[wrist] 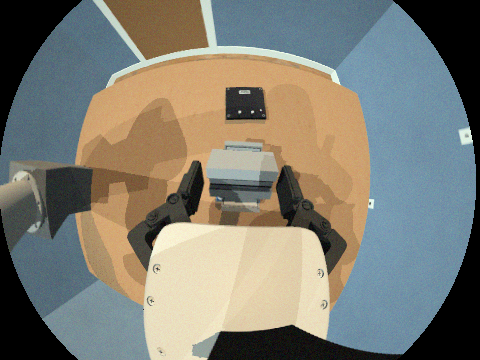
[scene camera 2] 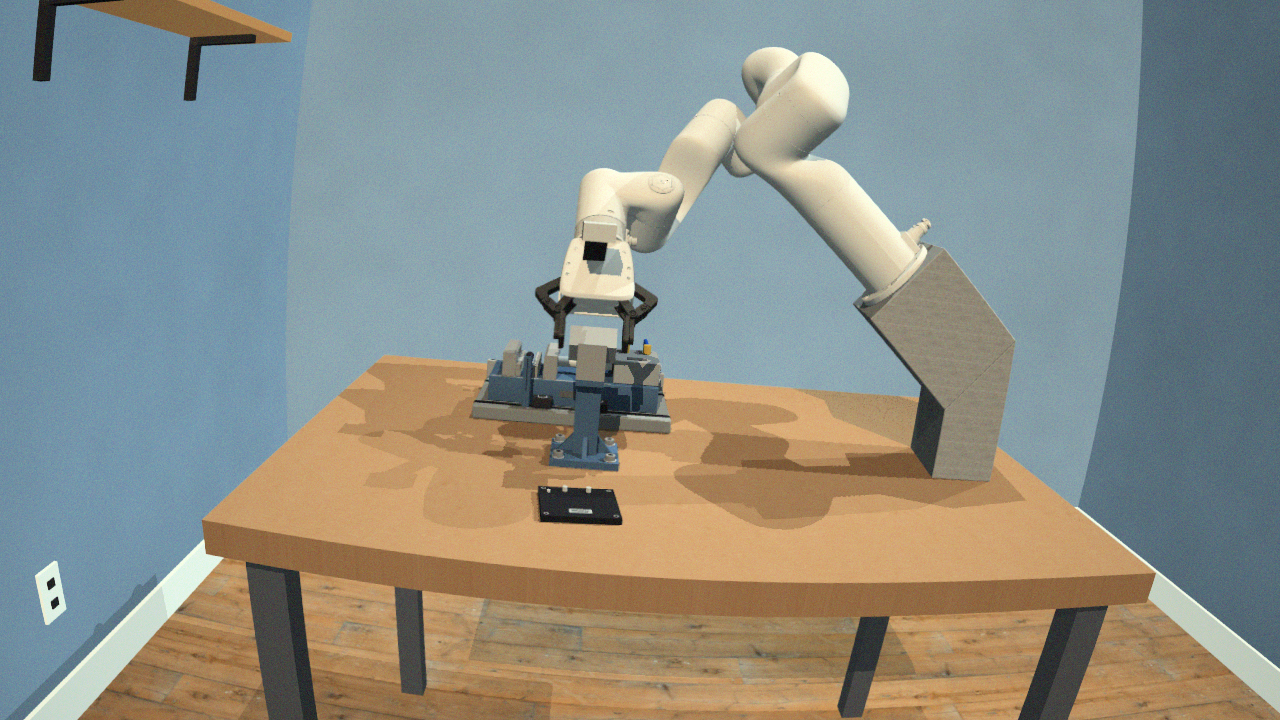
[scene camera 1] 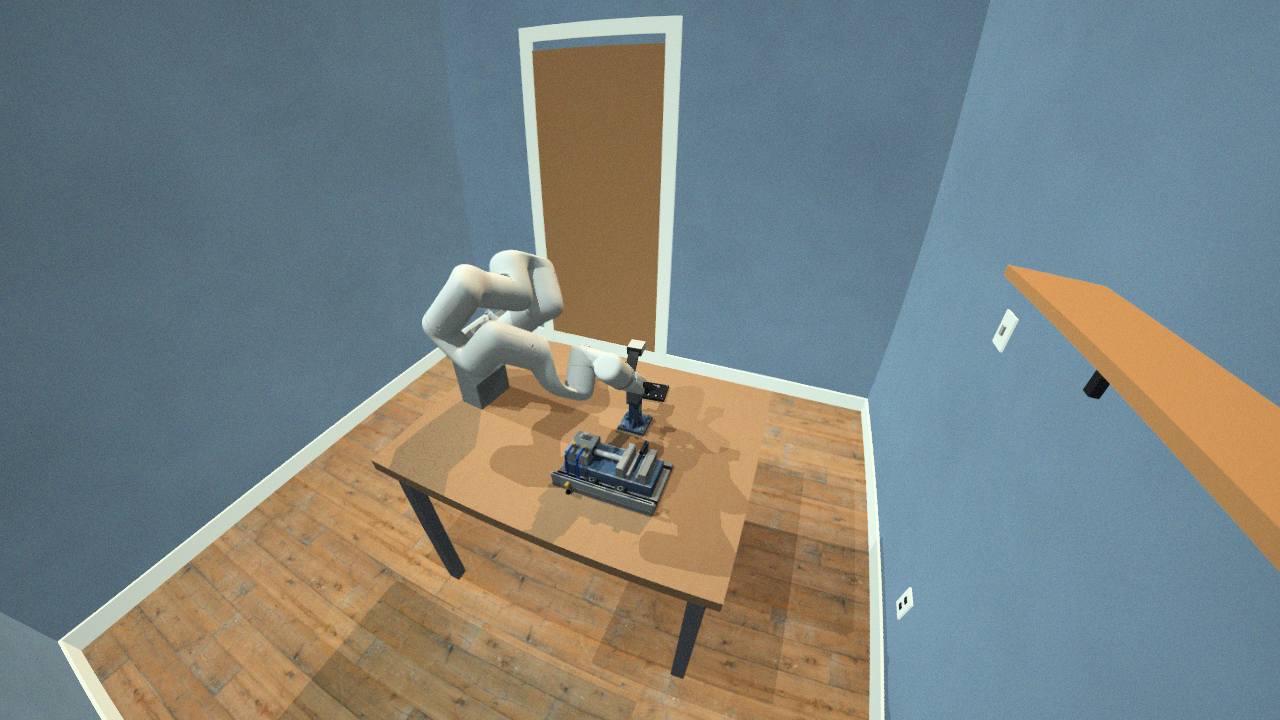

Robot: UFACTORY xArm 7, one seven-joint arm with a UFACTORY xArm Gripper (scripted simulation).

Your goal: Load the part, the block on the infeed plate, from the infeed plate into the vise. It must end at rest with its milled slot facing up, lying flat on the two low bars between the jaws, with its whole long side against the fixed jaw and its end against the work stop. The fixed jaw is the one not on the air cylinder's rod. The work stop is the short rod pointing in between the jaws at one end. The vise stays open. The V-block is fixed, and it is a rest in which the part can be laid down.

In view: the gripper (scene camera 2: 592,345), a grey block (scene camera 2: 578,334), a black infeed plate (scene camera 2: 603,504) and an air cylinder (scene camera 2: 634,372).
The grey block also shows in the wrist view (wrist: 232,173). The gripper also shows in the wrist view (wrist: 241,173) and in scene camera 1 (scene camera 1: 635,386). The black infeed plate shows as well in the wrist view (wrist: 235,102).
